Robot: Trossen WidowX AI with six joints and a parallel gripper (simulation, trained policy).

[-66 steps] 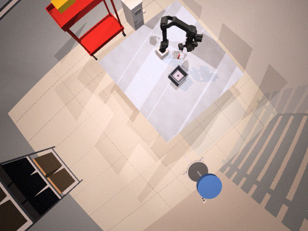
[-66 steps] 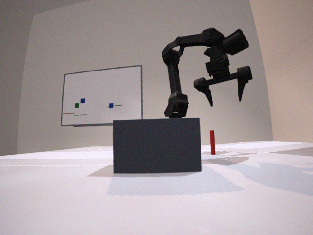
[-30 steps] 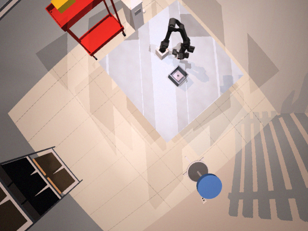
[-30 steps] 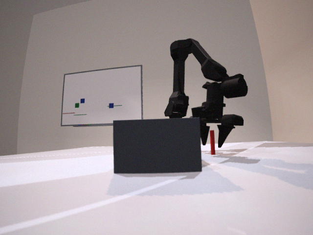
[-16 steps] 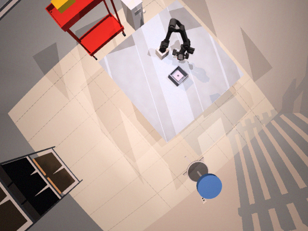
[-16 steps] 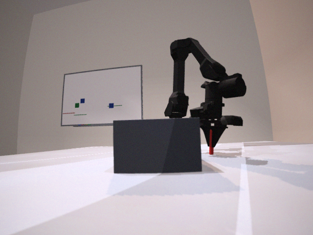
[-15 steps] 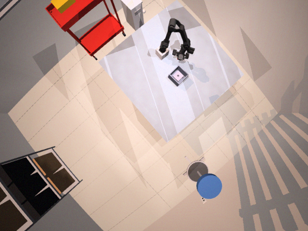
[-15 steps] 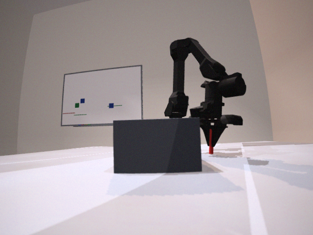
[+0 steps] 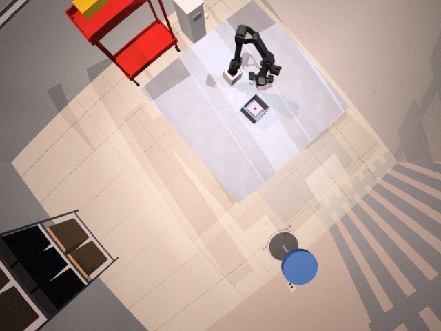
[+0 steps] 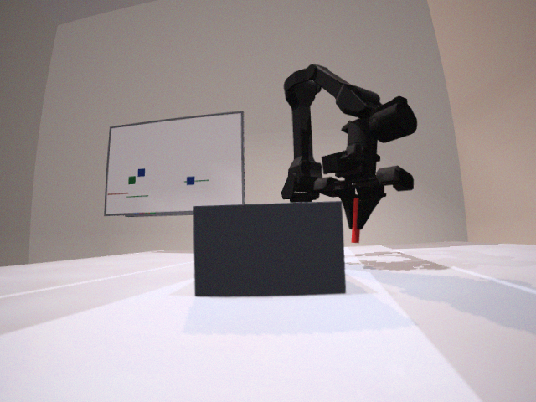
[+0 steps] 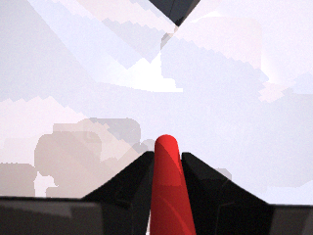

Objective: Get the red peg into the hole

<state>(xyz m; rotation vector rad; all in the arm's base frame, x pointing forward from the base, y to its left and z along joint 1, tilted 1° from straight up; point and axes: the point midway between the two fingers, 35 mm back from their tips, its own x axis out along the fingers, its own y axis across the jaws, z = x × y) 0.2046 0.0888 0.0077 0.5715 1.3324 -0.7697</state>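
Right now the dark box is 150 mm to the right of my gripper tip, 120 mm ahead of it and 40 mm below it. From my gripper tip the other things lie so: red peg 20 mm above.
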